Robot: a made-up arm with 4 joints.
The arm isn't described. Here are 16 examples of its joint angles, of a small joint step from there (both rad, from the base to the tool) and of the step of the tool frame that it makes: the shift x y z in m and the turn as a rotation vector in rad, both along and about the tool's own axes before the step.
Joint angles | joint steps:
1: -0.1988 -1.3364 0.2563 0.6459 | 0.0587 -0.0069 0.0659 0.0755
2: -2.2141 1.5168 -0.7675 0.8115 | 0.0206 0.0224 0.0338 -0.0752
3: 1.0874 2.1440 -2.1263 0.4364 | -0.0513 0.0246 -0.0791 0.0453
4: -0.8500 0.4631 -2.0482 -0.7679 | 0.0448 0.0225 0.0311 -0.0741
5: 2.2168 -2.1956 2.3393 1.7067 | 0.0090 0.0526 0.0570 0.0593
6: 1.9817 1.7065 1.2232 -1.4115 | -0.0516 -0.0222 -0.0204 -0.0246
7: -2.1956 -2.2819 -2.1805 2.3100 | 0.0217 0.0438 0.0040 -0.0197
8: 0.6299 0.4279 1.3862 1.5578 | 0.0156 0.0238 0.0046 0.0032
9: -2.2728 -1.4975 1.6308 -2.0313 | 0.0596 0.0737 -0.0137 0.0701
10: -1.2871 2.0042 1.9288 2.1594 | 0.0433 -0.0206 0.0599 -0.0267
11: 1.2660 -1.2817 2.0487 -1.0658 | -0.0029 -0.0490 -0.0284 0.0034
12: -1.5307 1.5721 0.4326 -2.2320 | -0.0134 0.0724 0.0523 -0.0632
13: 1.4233 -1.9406 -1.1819 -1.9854 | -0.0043 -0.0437 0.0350 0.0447
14: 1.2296 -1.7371 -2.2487 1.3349 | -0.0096 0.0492 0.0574 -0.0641
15: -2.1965 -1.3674 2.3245 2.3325 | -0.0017 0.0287 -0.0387 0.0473
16: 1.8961 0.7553 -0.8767 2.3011 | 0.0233 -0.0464 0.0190 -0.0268
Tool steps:
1: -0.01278 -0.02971 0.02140 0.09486 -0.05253 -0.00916
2: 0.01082 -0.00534 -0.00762 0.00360 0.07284 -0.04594
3: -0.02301 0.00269 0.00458 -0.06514 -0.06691 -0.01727
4: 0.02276 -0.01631 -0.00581 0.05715 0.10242 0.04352
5: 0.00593 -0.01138 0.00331 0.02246 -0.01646 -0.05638
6: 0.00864 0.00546 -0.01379 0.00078 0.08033 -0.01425
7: 0.00765 0.01339 0.00242 -0.02741 0.03095 0.03764
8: 0.00284 -0.00206 0.00192 0.02241 -0.01405 -0.01846
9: -0.00381 0.00230 -0.02656 -0.06119 -0.00699 -0.03556
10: -0.00293 -0.00527 -0.01190 -0.02637 -0.01765 -0.03308
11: 0.00232 0.00134 0.00308 0.02308 -0.02782 -0.04615
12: 0.01328 0.00097 -0.01127 -0.06761 0.00419 0.01246
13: -0.00773 -0.00072 0.00356 -0.04965 -0.02376 0.01911
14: 0.01654 -0.00473 -0.00635 -0.01671 0.10140 -0.06553
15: -0.00252 -0.00261 0.00190 0.04347 -0.02929 0.01177
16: 0.00221 -0.01355 -0.01367 -0.00480 0.06869 -0.04402
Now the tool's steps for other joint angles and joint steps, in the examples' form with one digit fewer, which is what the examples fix.
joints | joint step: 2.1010 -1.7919 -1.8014 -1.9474 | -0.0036 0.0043 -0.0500 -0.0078
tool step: 0.0020 0.0005 0.0014 0.0213 0.0123 -0.0445
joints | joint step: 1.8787 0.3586 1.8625 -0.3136 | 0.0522 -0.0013 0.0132 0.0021
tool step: -0.0003 0.0083 0.0097 0.0578 -0.0200 0.0230
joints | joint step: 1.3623 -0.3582 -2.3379 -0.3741 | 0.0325 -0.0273 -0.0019 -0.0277
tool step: 0.0007 -0.0068 -0.0140 0.0219 0.0002 0.0213
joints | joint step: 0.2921 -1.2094 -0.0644 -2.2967 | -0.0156 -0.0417 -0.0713 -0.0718
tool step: 0.0045 0.0025 0.0060 0.0604 0.1147 -0.0482
